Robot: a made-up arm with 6 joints. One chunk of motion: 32 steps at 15 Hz.
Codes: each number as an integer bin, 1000 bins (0 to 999) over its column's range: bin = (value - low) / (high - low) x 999, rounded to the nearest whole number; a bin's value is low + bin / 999 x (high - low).
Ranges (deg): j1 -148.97..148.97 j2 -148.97..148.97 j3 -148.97..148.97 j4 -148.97..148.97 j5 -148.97..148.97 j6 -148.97..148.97
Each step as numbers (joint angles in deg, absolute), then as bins.
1 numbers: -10.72 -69.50 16.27 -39.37 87.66 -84.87
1 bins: 464 266 554 367 793 215
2 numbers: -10.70 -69.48 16.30 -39.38 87.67 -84.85
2 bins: 464 267 554 367 793 215
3 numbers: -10.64 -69.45 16.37 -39.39 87.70 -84.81
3 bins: 464 267 554 367 794 215
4 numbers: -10.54 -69.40 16.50 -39.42 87.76 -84.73
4 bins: 464 267 555 367 794 215
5 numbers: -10.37 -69.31 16.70 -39.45 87.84 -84.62
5 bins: 465 267 555 367 794 216
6 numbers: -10.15 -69.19 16.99 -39.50 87.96 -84.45
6 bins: 465 268 556 367 794 216
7 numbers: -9.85 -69.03 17.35 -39.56 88.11 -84.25
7 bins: 466 268 558 367 795 217
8 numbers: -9.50 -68.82 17.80 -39.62 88.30 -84.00
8 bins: 468 269 559 367 796 218
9 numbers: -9.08 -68.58 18.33 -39.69 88.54 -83.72
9 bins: 469 270 561 366 796 219
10 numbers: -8.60 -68.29 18.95 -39.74 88.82 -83.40
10 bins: 471 271 563 366 797 220
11 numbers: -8.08 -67.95 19.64 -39.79 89.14 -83.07
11 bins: 472 272 565 366 798 221
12 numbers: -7.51 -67.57 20.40 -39.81 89.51 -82.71
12 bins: 474 273 568 366 800 222
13 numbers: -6.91 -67.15 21.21 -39.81 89.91 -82.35
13 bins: 476 274 571 366 801 223
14 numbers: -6.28 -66.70 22.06 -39.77 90.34 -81.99
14 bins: 478 276 573 366 802 225
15 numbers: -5.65 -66.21 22.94 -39.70 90.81 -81.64
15 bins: 481 277 576 366 804 226
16 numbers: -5.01 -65.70 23.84 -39.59 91.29 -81.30
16 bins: 483 279 579 367 806 227
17 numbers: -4.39 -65.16 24.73 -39.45 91.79 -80.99
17 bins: 485 281 582 367 807 228
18 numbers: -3.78 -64.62 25.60 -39.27 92.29 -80.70
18 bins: 487 283 585 368 809 229
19 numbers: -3.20 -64.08 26.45 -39.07 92.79 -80.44
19 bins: 489 285 588 368 811 230
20 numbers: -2.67 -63.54 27.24 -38.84 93.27 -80.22
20 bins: 491 286 591 369 812 231
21 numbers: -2.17 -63.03 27.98 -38.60 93.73 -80.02
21 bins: 492 288 593 370 814 231
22 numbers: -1.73 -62.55 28.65 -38.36 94.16 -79.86
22 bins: 494 290 596 371 815 232
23 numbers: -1.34 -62.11 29.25 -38.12 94.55 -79.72
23 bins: 495 291 598 372 817 232
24 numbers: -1.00 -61.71 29.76 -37.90 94.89 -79.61
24 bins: 496 293 599 372 818 233
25 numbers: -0.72 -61.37 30.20 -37.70 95.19 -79.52
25 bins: 497 294 601 373 819 233
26 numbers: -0.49 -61.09 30.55 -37.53 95.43 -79.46
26 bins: 498 295 602 374 819 233
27 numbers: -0.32 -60.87 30.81 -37.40 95.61 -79.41
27 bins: 498 295 603 374 820 233
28 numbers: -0.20 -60.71 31.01 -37.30 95.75 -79.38
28 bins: 499 296 603 374 821 233
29 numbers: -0.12 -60.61 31.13 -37.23 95.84 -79.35
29 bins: 499 296 604 375 821 233
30 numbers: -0.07 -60.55 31.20 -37.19 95.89 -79.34
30 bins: 499 296 604 375 821 233
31 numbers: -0.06 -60.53 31.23 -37.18 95.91 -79.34
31 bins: 499 297 604 375 821 233
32 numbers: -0.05 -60.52 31.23 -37.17 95.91 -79.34
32 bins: 499 297 604 375 821 233
